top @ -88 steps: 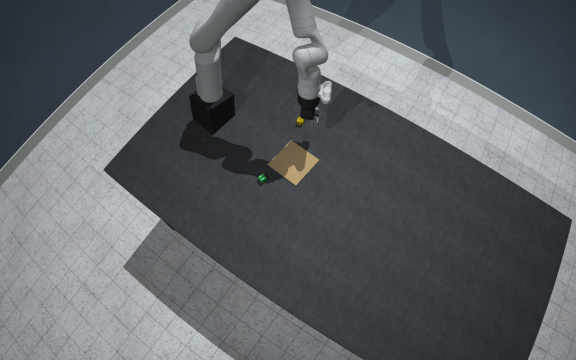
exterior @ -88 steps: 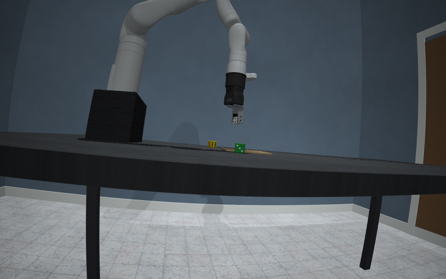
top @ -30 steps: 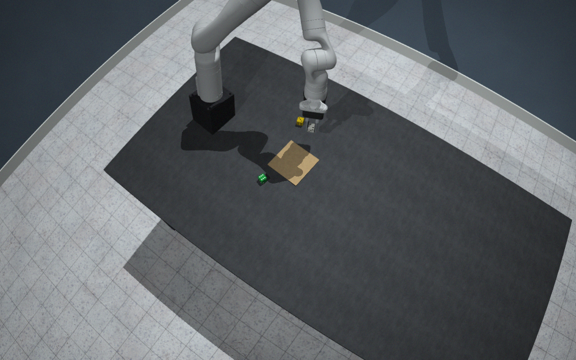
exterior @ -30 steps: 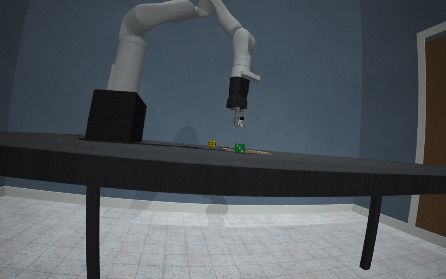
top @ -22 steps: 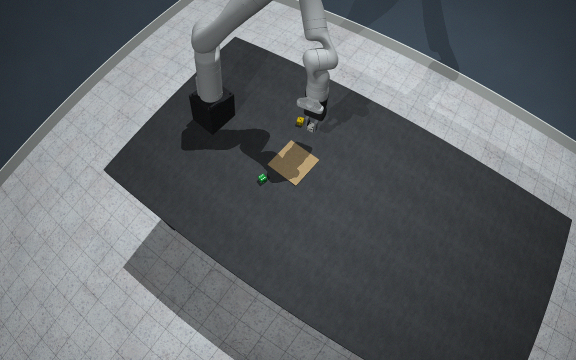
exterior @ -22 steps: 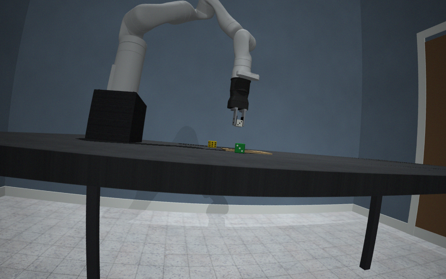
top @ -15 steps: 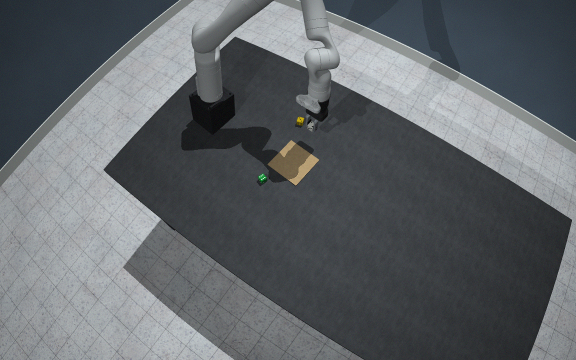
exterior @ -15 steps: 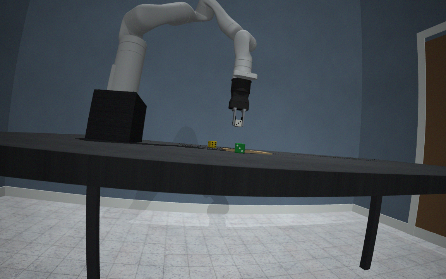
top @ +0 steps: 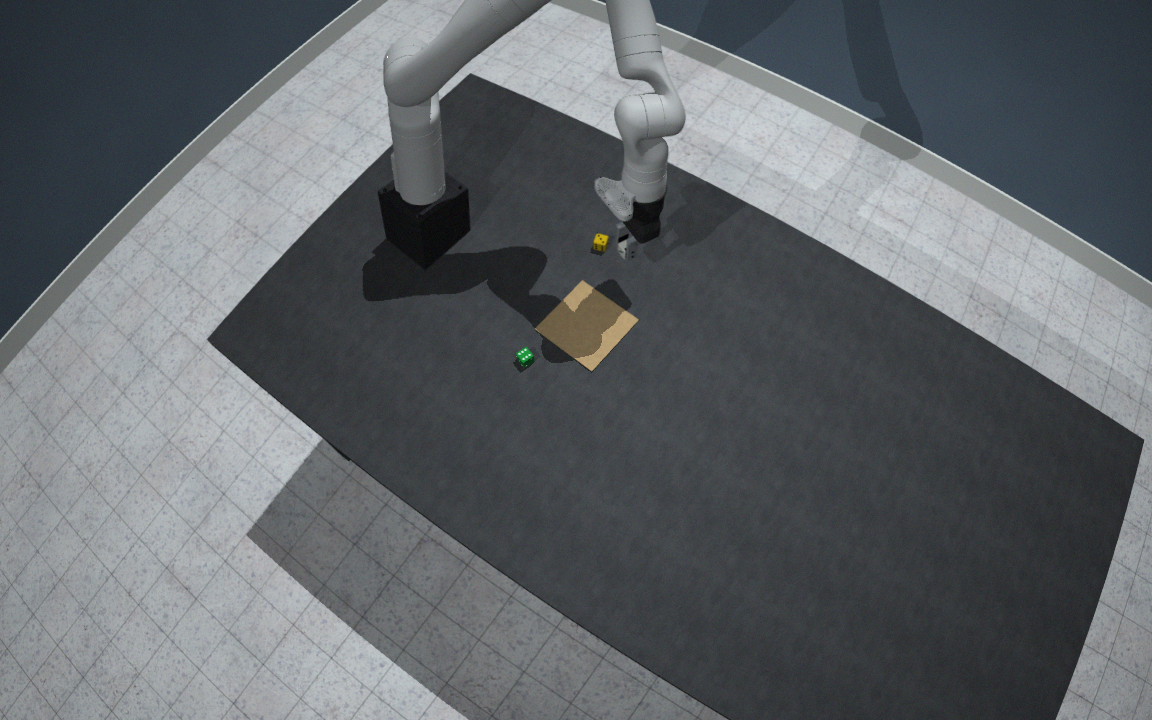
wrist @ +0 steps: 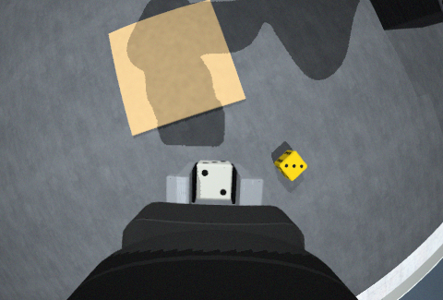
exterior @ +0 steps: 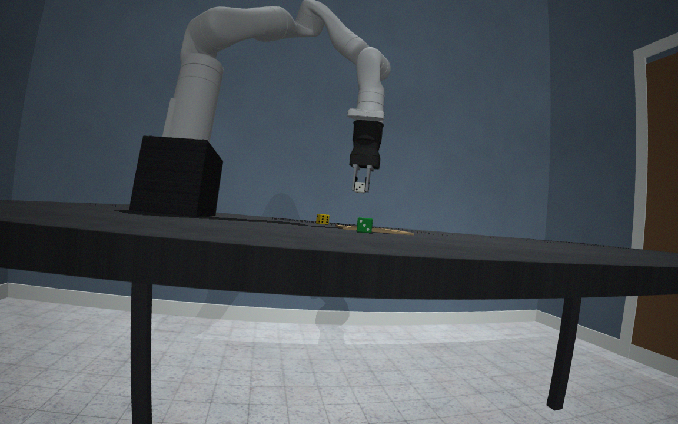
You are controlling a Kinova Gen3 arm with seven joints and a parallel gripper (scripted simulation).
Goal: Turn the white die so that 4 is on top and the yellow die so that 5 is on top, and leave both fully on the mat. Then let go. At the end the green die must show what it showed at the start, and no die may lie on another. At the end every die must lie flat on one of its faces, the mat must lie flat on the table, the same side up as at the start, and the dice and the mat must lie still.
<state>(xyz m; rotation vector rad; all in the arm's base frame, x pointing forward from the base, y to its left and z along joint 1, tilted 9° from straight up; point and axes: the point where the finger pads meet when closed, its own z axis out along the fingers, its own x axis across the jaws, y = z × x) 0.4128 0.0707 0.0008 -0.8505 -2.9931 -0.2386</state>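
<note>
Now: the yellow die 100 mm below my hand, 80 mm behind it and 50 mm to the left of it. From my hand the other things lie so: green die: 250 mm to the right, 100 mm below, 80 mm behind; white die: 10 mm below; tan mat: 130 mm to the right, 110 mm below, 20 mm behind.
</note>
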